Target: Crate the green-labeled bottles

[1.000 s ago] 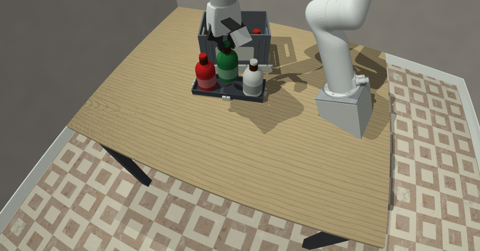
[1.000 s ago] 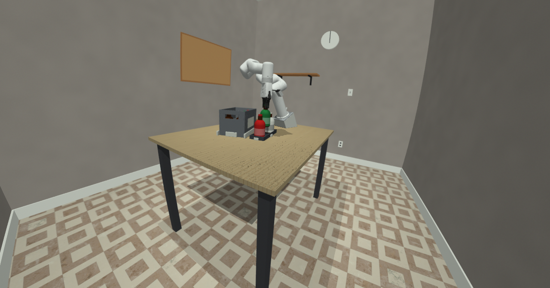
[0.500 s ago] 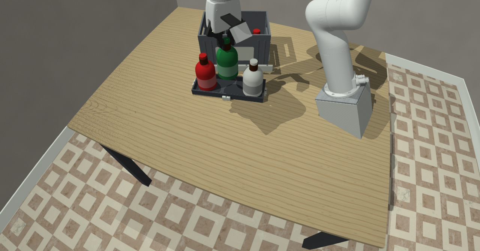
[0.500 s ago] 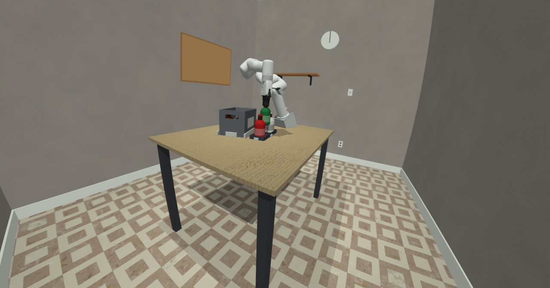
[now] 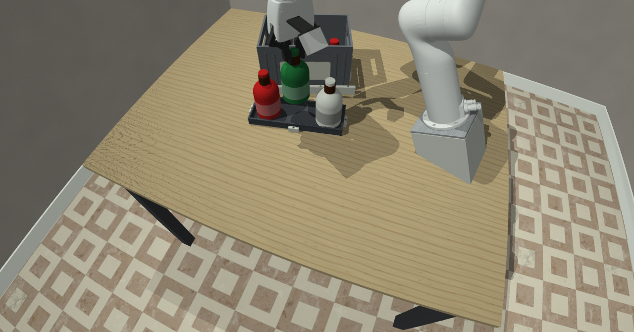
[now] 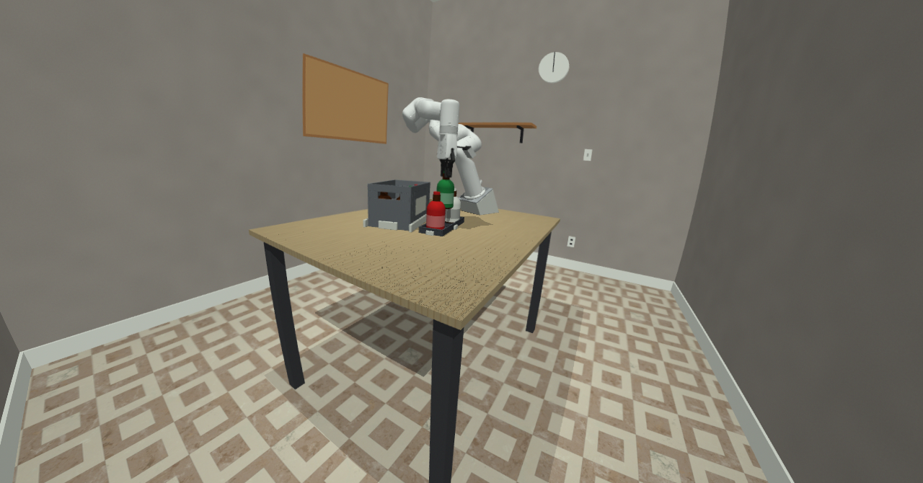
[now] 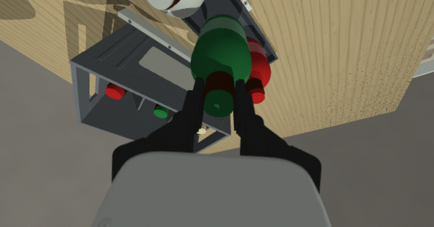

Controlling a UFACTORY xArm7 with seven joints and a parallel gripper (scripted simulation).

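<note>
The green-labeled bottle lies 7 cm below my hand. Round my hand: white bottle 15 cm below, 9 cm behind, 1 cm to the right; then dark tray 22 cm below; then red bottle 15 cm below, 9 cm ahead, 1 cm to the left.
</note>
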